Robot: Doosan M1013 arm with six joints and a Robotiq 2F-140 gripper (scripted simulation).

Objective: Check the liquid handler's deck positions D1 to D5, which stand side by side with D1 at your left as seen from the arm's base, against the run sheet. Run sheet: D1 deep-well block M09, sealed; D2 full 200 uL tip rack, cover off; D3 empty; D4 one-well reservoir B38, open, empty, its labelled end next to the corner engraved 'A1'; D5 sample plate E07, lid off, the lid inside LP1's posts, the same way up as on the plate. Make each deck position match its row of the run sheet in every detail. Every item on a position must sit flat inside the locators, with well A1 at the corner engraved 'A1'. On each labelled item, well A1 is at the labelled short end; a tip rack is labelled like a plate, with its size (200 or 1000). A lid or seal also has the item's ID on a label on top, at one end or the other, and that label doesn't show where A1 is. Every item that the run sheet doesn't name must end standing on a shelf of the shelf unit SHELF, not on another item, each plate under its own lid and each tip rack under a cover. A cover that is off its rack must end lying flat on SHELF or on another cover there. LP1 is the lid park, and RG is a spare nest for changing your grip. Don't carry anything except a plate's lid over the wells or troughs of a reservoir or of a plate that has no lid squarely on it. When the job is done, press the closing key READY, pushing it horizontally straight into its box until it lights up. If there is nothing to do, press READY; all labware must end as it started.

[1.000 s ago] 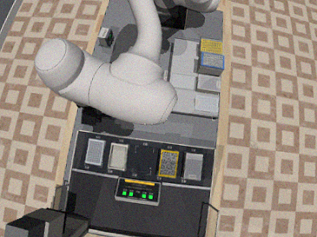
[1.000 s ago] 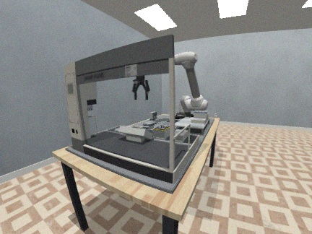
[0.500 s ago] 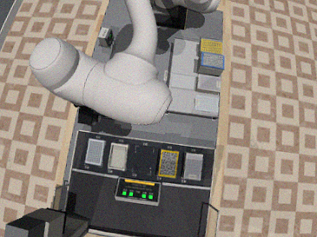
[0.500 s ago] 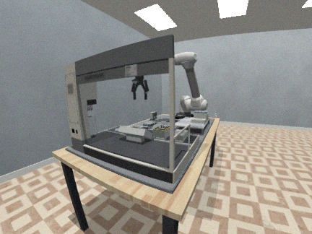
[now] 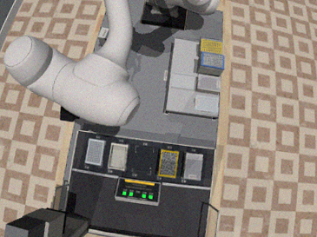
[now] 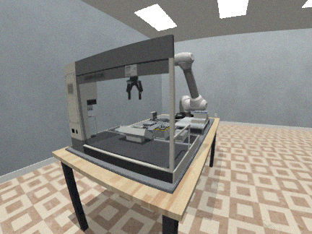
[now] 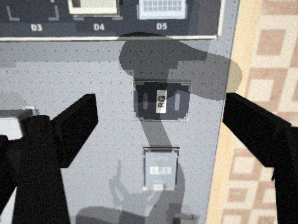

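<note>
Now: the white well plate 160 mm ahead of my hand, 10 mm to the right of it and 260 mm below it. The rest, counted from my hand: dark nest: 80 mm behind, 20 mm to the right, 310 mm below; cream one-well reservoir: 170 mm ahead, 110 mm to the left, 250 mm below; flat lid: 290 mm behind, 20 mm to the right, 300 mm below.
</note>
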